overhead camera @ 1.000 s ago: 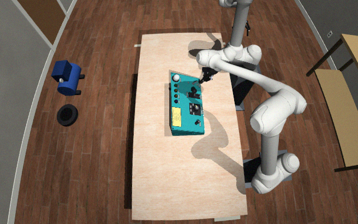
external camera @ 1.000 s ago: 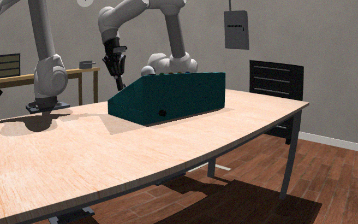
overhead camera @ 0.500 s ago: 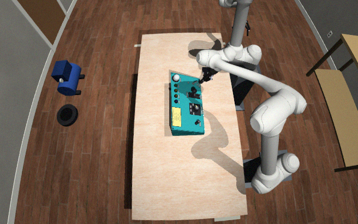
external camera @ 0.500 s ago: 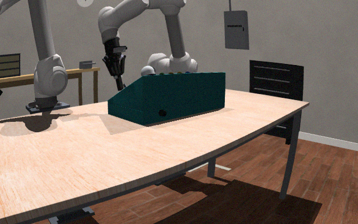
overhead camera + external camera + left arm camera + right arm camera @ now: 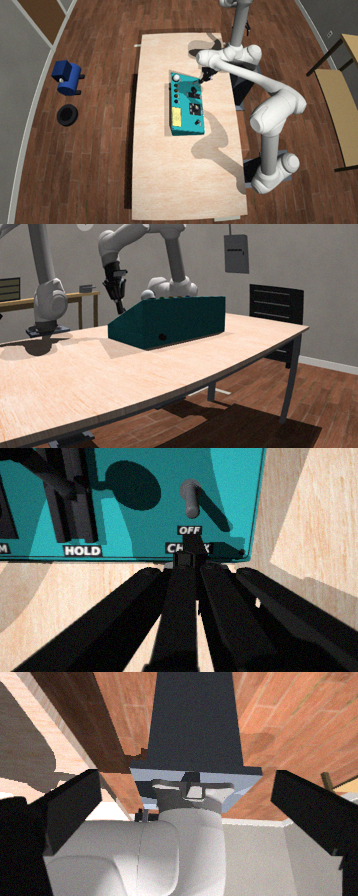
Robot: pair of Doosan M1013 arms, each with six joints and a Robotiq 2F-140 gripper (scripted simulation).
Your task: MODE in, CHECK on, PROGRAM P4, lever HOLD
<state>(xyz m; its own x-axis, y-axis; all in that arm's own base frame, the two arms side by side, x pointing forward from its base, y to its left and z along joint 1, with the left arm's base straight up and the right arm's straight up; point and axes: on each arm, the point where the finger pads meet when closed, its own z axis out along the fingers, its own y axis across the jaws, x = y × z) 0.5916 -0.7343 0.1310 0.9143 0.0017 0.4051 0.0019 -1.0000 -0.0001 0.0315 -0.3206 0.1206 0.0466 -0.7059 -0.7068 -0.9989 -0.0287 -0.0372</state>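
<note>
My left gripper is now 60 mm short of the check toggle and 20 mm above it. From my left hand the other things lie so: lever: 110 mm to the left, 80 mm ahead; mode knob: 350 mm to the left, 100 mm ahead, 30 mm below.
</note>
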